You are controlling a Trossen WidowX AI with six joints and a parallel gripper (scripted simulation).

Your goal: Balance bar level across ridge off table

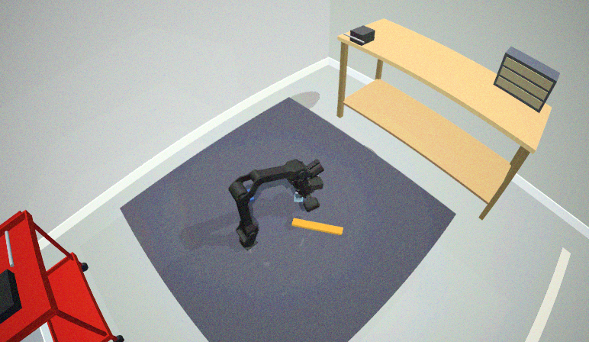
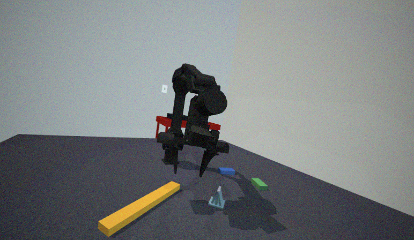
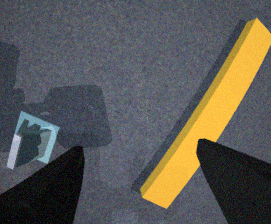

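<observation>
The yellow bar lies 90 mm to the right of my gripper tip, 80 mm below it and 30 mm behind it. Also, from my gripper tip: blue block 270 mm to the left, 150 mm behind, 80 mm below; green block 320 mm to the left, 80 mm below, 10 mm behind.
</observation>
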